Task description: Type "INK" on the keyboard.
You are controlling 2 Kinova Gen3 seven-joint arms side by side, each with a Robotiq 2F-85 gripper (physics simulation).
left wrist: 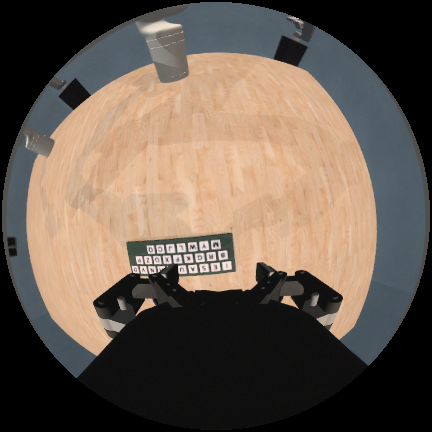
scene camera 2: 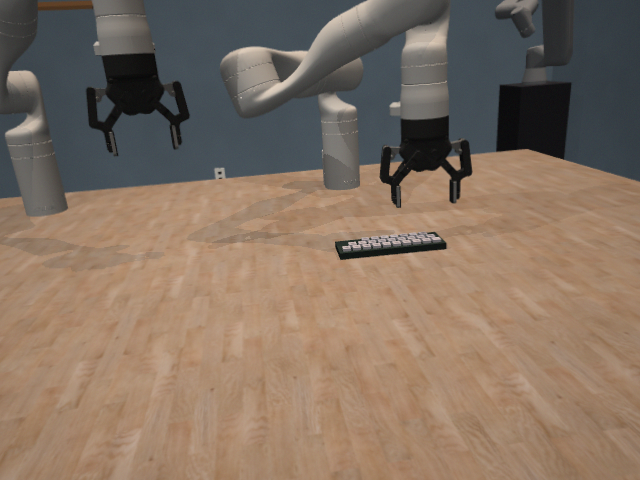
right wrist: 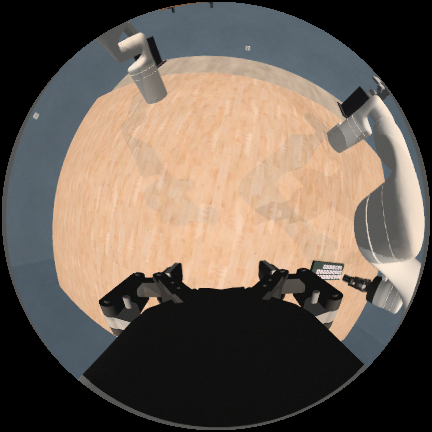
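Seen in the pictures: left gripper, fingertip midpoint: (left wrist: 216, 272) (scene camera 2: 425, 204) (right wrist: 348, 277); right gripper, fingertip midpoint: (scene camera 2: 146, 152) (right wrist: 220, 270); left arm's base, link origin: (left wrist: 173, 75) (scene camera 2: 342, 185) (right wrist: 334, 142); right arm's base, link origin: (left wrist: 50, 149) (scene camera 2: 47, 211) (right wrist: 156, 96).
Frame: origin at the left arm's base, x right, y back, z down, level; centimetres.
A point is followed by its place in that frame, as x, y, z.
A dark green keyboard (scene camera 2: 391, 244) @(21.4, -46.3, -1.3) (left wrist: 181, 254) @(19.7, -45.0, -0.8) (right wrist: 328, 270) @(21.5, -44.2, -1.9) with white letter keys lies flat on the wooden table (scene camera 2: 289, 330) @(48.6, -59.3, 0.0). In the left wrist view its letters appear upside down. There the I key (left wrist: 227, 266) @(14.5, -50.2, -1.8) is at the lower right end, the K key (left wrist: 188, 258) @(18.8, -46.0, -1.7) is in the middle row and the N key (left wrist: 152, 270) @(25.4, -44.8, -1.7) is in the lower row beside a finger. My left gripper (scene camera 2: 425, 198) @(15.4, -48.2, -7.6) (left wrist: 216, 272) @(15.4, -48.2, -7.6) is open and empty, above the table near the keyboard's right end. My right gripper (scene camera 2: 144, 146) @(54.3, -25.5, -19.6) (right wrist: 220, 270) @(54.3, -25.5, -19.6) is open and empty, high above the table at the picture's left.
A pale arm base (scene camera 2: 341, 149) @(2.4, -3.9, -10.3) stands behind the keyboard, and another arm base (scene camera 2: 41, 170) @(66.2, 28.6, -10.8) stands at the far left. A black pedestal (scene camera 2: 533, 118) with an arm stands beyond the table's back right edge. The left arm's upper links reach over the table.
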